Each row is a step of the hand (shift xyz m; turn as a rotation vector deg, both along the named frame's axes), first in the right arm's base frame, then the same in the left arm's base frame.
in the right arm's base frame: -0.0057 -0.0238 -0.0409 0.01 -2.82 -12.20
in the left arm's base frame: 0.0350 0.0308 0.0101 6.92 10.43 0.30
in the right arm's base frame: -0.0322 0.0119 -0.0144 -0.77 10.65 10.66
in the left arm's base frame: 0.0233 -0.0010 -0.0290 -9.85 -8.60 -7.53
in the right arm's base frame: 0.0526 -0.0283 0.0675 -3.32 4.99 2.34
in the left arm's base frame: -0.0528 -0.0380 0.0624 -1.30 -3.07 -5.50
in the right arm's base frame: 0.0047 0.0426 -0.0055 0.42 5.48 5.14
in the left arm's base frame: -0.0236 0.0116 -0.0343 -5.50 -3.74 -3.51
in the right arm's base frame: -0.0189 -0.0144 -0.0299 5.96 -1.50 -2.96
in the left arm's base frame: 0.0346 0.0160 -0.0027 -2.18 5.21 3.83
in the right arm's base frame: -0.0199 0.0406 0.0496 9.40 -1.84 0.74
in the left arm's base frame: -0.0293 -0.0485 -0.0359 -6.12 3.51 6.52
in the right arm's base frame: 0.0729 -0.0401 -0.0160 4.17 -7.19 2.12
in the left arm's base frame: -0.0241 0.0436 0.0685 -0.12 -0.69 8.55
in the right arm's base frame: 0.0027 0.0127 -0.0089 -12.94 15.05 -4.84
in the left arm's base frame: -0.0047 0.0104 -0.0108 3.47 -0.15 -20.13
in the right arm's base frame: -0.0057 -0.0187 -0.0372 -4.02 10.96 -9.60
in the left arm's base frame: 0.0306 0.0281 0.0064 1.33 7.74 -12.91
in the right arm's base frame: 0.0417 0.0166 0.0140 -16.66 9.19 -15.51
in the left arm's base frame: -0.0451 0.0088 0.0099 14.01 6.89 -18.94
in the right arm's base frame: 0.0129 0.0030 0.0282 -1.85 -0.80 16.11
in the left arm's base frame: -0.0234 -0.0185 0.0089 -5.40 -15.11 2.46
